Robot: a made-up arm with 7 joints.
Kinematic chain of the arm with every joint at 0, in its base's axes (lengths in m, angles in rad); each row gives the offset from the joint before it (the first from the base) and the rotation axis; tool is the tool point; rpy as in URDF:
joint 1: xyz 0.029 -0.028 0.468 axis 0 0.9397 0.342
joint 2: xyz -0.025 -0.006 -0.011 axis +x
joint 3: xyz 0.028 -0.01 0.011 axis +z
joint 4: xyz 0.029 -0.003 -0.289 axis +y
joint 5: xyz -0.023 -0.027 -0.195 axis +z
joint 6: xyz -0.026 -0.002 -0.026 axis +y
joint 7: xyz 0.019 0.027 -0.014 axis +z
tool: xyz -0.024 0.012 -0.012 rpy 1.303 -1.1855 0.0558
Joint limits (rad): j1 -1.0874..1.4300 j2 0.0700..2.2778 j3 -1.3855..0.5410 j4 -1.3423..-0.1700 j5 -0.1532..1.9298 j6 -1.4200..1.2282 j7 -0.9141..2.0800
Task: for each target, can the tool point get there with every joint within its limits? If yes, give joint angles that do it. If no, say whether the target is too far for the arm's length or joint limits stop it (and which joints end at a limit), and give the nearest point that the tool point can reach.
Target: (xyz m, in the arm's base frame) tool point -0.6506 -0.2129 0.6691
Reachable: no: too far | nearest point -0.5080 -0.1142 0.4453 | short by 0.283 m
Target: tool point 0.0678 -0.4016 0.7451
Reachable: no: joint limits stop it (at a limit: joint 1, joint 2, joint 4, joint 5, joint 6) | nearest point 0.3868 -0.3073 0.4369 | short by 0.454 m
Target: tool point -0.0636 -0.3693 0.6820
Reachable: no: joint limits stop it (at a limit: joint 1, joint 2, joint 3, joint 4, joint 5, joint 6) | nearest point -0.2421 -0.3646 0.3424 | short by 0.384 m
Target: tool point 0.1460 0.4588 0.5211
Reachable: yes | joints -0.2488 1.7396 -0.0580 -0.3510 1.1621 -1.1201 1.4628
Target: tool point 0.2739 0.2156 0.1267
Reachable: yes | joints -0.1139 0.9653 -0.4338 -1.1092 1.2485 -0.4972 1.3442
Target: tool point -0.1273 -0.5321 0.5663
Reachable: no: joint limits stop it (at a limit: joint 1, joint 2, joint 3, joint 4, joint 5, joint 6) | nearest point -0.2401 -0.3648 0.3412 | short by 0.302 m
